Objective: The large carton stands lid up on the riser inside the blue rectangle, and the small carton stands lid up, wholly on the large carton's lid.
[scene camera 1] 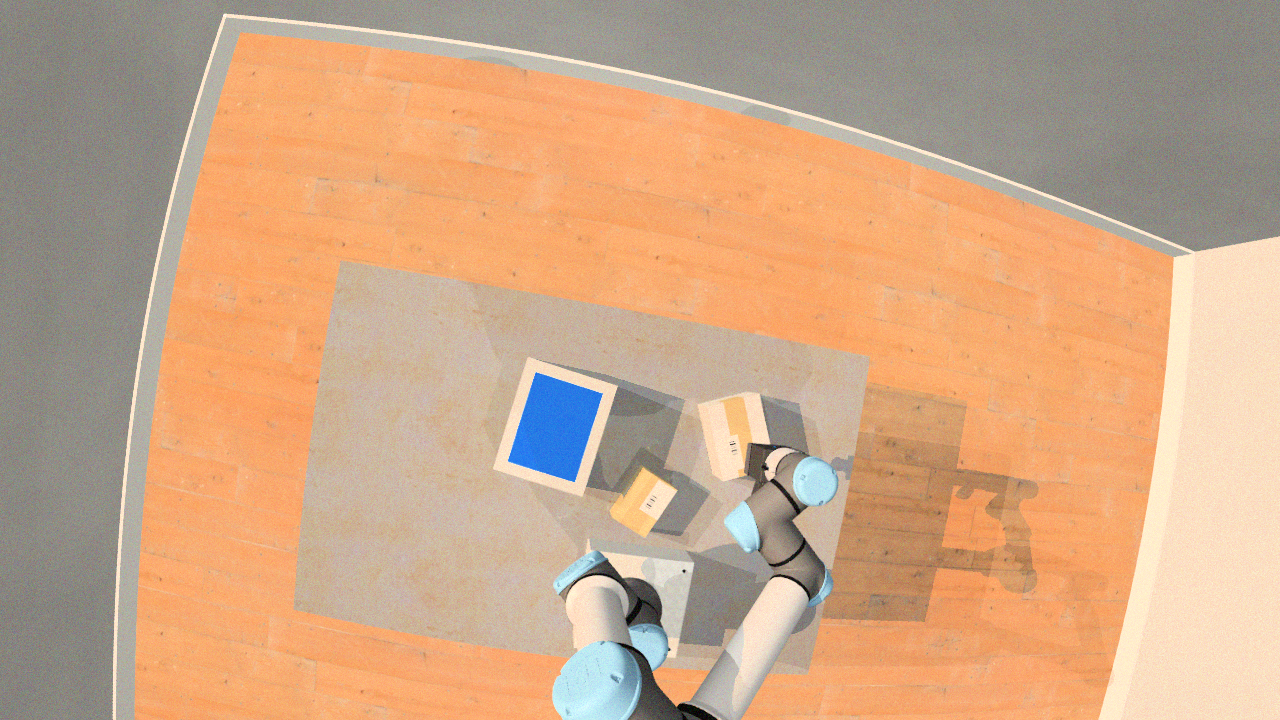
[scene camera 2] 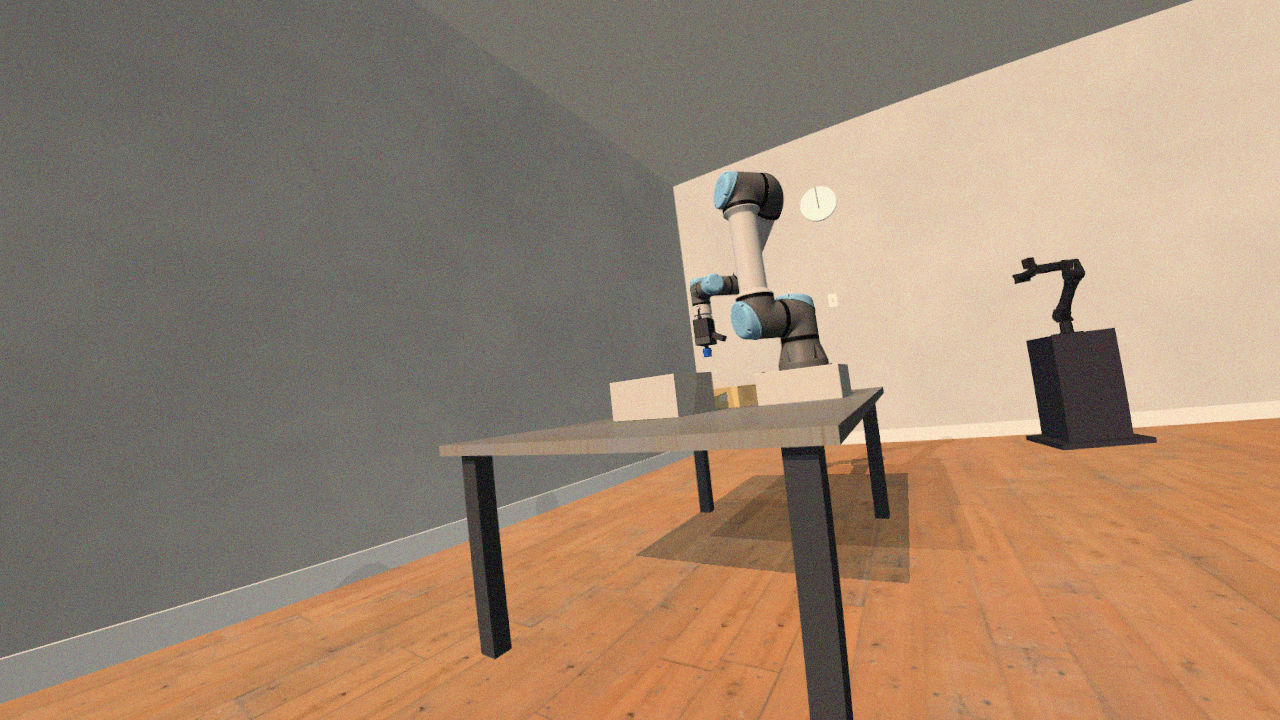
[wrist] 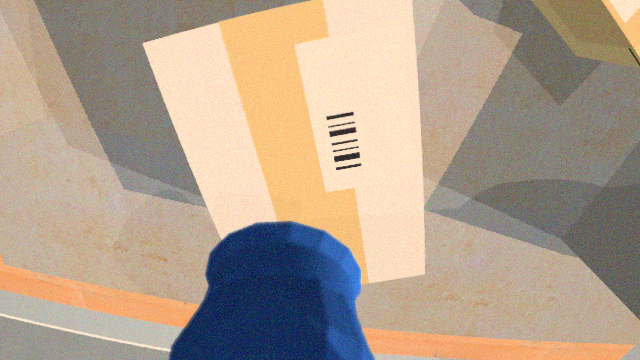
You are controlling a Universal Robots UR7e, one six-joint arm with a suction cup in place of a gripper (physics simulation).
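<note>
The large carton, cream with an orange tape strip and a barcode label on its lid, stands lid up on the table right of the riser. The blue rectangle lies on the riser's top, with no carton on it. The small carton, orange with a white barcode label, stands lid up on the table between riser and arm base. My gripper, a blue suction cup, is open and hangs above the table; it overlaps the large carton's near end in the wrist view.
The arm's white base block stands on the table near the small carton. The forearm reaches out over the table's right part. A dark pedestal with another black arm stands far behind the table.
</note>
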